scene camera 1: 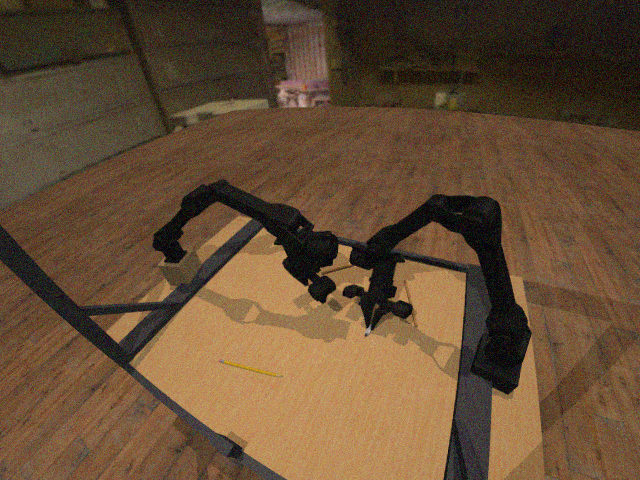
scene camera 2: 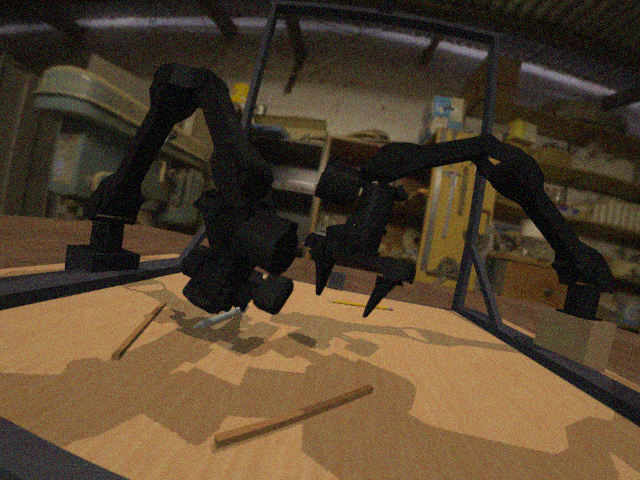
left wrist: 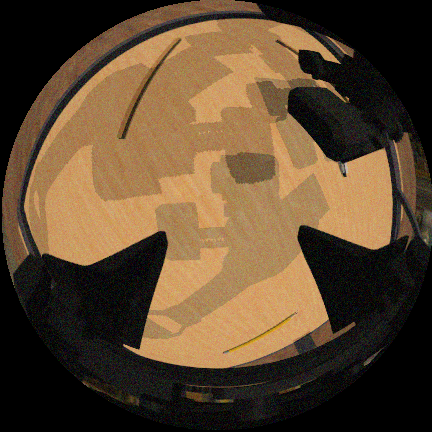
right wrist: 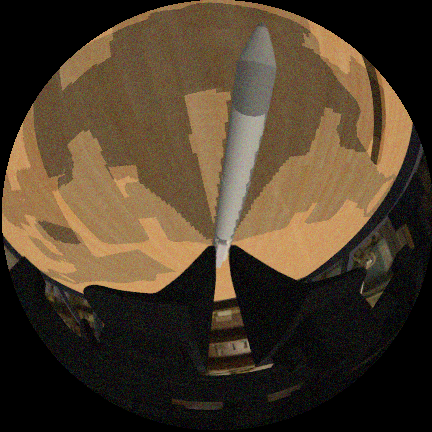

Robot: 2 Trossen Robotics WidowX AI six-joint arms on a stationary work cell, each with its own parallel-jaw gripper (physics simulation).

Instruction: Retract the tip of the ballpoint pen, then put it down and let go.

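Frame: origin at the left arm's base, x right, y down, z ahead, level; metres.
Where they show: left gripper, between the fingertips: (scene camera 2: pixel 339 305) (left wrist: pixel 234 235) (right wrist: pixel 52 300); right gripper, between the fingertips: (scene camera 1: pixel 369 329) (scene camera 2: pixel 240 308) (left wrist: pixel 342 159) (right wrist: pixel 221 251); left arm's base, origin of its link: (scene camera 1: pixel 175 256) (scene camera 2: pixel 578 315); right arm's base, origin of its link: (scene camera 1: pixel 500 357) (scene camera 2: pixel 104 249).
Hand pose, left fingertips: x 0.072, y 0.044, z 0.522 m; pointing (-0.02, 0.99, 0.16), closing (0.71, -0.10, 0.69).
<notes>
Things, the pixels of their top centre, and the offset from my left fingertips.
- white ballpoint pen, centre of its top: (right wrist: pixel 235 211) (left wrist: pixel 335 125) (scene camera 2: pixel 225 311) (scene camera 1: pixel 378 316) dx +0.031, dy +0.046, dz +0.183 m
- yellow pencil, centre of its top: (left wrist: pixel 258 339) (scene camera 2: pixel 361 303) (scene camera 1: pixel 248 367) dx +0.224, dy +0.051, dz -0.140 m
The grey and white ballpoint pen (scene camera 1: pixel 368 331) (scene camera 2: pixel 218 317) (left wrist: pixel 344 169) (right wrist: pixel 245 150) lies along the line between the right fingers. In the right wrist view its cone-shaped end points up and away, and its white rear part sits between the fingertips. My right gripper (right wrist: pixel 221 251) is shut on the pen, low over the table; its fingers are hidden behind its own body in scene camera 2. Whether the pen rests on the table is hard to tell. My left gripper (scene camera 2: pixel 342 304) (left wrist: pixel 234 235) is open and empty, above the table and apart from the pen.
A yellow pencil (scene camera 1: pixel 250 367) (scene camera 2: pixel 360 305) (left wrist: pixel 262 334) lies on the table. Two brown sticks lie there too: one stick (scene camera 1: pixel 336 269) (scene camera 2: pixel 293 415) (left wrist: pixel 150 82) and another stick (scene camera 1: pixel 410 304) (scene camera 2: pixel 139 330) (right wrist: pixel 375 110) near the right gripper. Dark frame bars (scene camera 1: pixel 462 413) edge the table.
</notes>
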